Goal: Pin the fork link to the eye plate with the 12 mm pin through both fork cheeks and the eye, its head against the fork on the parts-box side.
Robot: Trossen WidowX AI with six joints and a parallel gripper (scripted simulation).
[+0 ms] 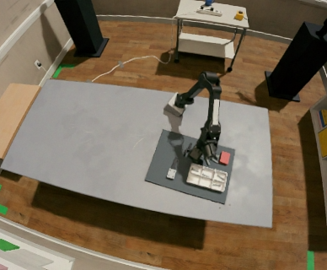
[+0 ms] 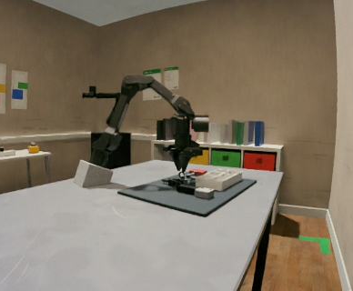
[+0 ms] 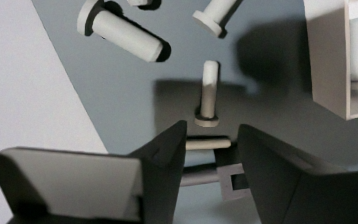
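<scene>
The fork link is 60 mm to the right of my hand and 70 mm below it. Also, from my hand: mat (70 mm ahead, 30 mm to the right, 80 mm below); headed pin (40 mm ahead, 60 mm to the left, 70 mm below); thick pin (30 mm behind, 70 mm to the left, 70 mm below).
</scene>
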